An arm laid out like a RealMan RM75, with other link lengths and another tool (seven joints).
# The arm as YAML. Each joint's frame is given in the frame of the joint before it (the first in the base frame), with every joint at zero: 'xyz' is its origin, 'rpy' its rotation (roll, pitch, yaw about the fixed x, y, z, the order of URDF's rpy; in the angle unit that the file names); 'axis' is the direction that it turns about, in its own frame. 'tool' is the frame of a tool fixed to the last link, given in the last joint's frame.
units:
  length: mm
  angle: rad
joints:
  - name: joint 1
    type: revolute
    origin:
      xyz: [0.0, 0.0, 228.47]
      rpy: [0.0, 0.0, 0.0]
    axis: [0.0, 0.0, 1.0]
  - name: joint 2
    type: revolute
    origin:
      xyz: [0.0, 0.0, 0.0]
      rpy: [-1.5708, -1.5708, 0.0]
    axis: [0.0, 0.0, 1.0]
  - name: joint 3
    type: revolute
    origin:
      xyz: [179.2, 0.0, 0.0]
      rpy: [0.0, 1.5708, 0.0]
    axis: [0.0, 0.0, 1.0]
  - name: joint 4
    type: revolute
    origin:
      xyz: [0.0, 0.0, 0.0]
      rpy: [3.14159, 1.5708, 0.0]
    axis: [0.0, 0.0, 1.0]
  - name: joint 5
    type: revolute
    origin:
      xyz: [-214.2, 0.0, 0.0]
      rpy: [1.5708, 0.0, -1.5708]
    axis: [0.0, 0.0, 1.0]
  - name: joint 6
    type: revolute
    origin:
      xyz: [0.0, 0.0, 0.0]
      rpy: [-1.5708, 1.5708, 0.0]
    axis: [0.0, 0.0, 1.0]
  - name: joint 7
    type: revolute
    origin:
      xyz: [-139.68, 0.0, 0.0]
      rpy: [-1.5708, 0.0, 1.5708]
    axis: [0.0, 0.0, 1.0]
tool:
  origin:
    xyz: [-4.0, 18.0, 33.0]
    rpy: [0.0, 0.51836, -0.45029]
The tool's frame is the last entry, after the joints.
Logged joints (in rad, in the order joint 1, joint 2, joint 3, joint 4, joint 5, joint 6, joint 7), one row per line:
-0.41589 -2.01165 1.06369 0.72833 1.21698 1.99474 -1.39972
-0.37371 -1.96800 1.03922 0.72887 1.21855 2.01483 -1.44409
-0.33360 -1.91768 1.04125 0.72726 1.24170 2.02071 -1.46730
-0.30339 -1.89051 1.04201 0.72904 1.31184 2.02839 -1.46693
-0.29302 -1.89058 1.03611 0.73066 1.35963 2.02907 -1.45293
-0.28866 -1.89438 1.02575 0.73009 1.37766 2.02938 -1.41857
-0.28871 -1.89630 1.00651 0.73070 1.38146 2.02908 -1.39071
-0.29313 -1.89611 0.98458 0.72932 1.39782 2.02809 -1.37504
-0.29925 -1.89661 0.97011 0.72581 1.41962 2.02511 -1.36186
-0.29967 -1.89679 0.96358 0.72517 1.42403 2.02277 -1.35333
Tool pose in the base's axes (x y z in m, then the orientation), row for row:
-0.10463 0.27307 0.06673 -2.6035 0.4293 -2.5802
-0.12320 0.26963 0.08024 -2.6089 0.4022 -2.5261
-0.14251 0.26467 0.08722 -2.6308 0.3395 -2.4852
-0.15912 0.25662 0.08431 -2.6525 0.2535 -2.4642
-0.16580 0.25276 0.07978 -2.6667 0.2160 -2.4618
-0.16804 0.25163 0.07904 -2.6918 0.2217 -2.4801
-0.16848 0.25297 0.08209 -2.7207 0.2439 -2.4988
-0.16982 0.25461 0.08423 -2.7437 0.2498 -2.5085
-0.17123 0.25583 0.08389 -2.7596 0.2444 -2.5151
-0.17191 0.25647 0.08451 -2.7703 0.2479 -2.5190
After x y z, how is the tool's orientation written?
As angles about the fixed x, y, z axes (roll, pitch, yaw), in radians.
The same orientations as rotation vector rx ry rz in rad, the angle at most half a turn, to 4 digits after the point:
-0.5568 2.4822 -0.5194
-0.6393 2.4811 -0.5072
-0.7326 2.5149 -0.5022
-0.8152 2.5723 -0.5206
-0.8443 2.6028 -0.5252
-0.8259 2.6206 -0.4950
-0.7990 2.6275 -0.4501
-0.7907 2.6377 -0.4198
-0.7898 2.6516 -0.4041
-0.7863 2.6551 -0.3893

